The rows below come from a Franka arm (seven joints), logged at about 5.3 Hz.
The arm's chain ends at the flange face. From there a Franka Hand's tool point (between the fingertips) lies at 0.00 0.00 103.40 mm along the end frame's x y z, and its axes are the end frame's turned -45 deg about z.
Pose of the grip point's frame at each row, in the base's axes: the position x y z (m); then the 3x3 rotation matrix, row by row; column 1 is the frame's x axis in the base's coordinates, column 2 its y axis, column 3 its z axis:
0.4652 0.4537 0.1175; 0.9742 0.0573 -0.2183; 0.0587 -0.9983 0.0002; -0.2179 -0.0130 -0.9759
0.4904 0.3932 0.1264; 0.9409 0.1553 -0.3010; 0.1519 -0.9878 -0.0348; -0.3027 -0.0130 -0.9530
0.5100 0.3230 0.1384; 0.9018 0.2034 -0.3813; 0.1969 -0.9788 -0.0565; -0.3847 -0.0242 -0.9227
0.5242 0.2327 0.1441; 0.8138 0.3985 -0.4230; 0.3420 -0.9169 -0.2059; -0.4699 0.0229 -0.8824
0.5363 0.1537 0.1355; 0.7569 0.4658 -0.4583; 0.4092 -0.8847 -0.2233; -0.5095 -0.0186 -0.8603
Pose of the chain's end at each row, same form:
0.4878 0.4537 0.2184; 0.7294 -0.6483 -0.2183; -0.6644 -0.7474 0.0002; -0.1633 0.1449 -0.9759
0.5215 0.3968 0.2249; 0.7751 -0.5555 -0.3010; -0.5911 -0.8059 -0.0348; -0.2232 0.2048 -0.9530
0.5494 0.3288 0.2338; 0.7815 -0.4938 -0.3813; -0.5529 -0.8313 -0.0565; -0.2891 0.2549 -0.9227
0.5679 0.2540 0.2353; 0.8572 -0.2937 -0.4230; -0.4065 -0.8902 -0.2059; -0.3161 0.3485 -0.8824
0.5837 0.1768 0.2245; 0.8646 -0.2058 -0.4583; -0.3362 -0.9149 -0.2233; -0.3734 0.3471 -0.8603

